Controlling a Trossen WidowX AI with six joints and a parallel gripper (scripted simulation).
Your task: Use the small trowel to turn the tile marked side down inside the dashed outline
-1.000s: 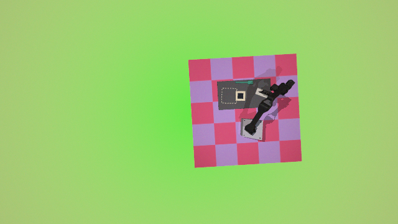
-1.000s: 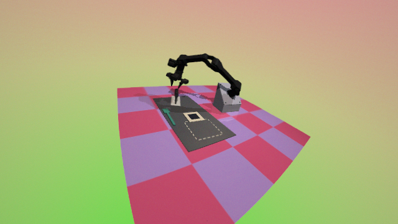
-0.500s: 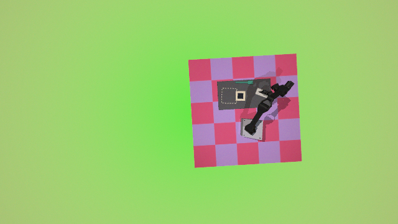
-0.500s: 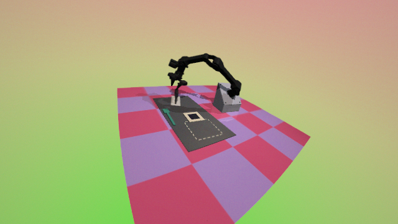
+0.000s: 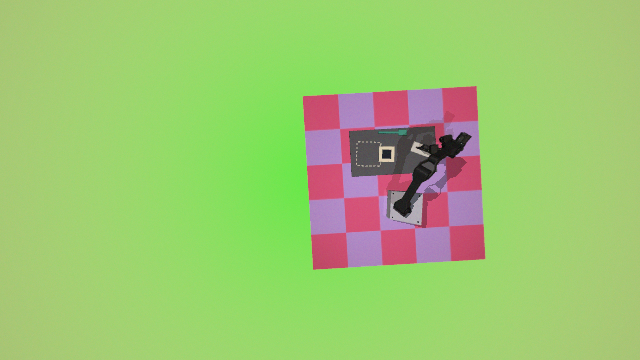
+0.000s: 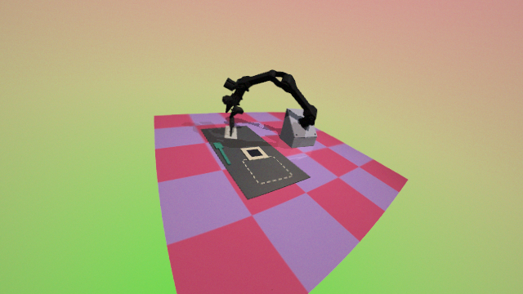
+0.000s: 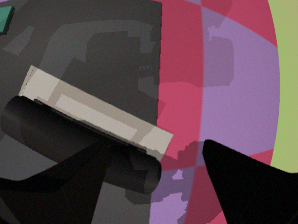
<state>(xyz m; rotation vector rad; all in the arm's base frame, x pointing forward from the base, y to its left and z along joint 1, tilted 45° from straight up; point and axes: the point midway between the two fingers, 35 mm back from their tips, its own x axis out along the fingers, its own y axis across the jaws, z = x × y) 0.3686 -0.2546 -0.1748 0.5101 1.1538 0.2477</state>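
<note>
My gripper tip is now 29 cm to the right of the dark mat, 12 cm above it and 2 cm short of it. Round my gripper tip: green trowel: 25 cm to the left, 16 cm ahead, 9 cm below; cream tile: 34 cm to the left, 9 cm below.
</note>
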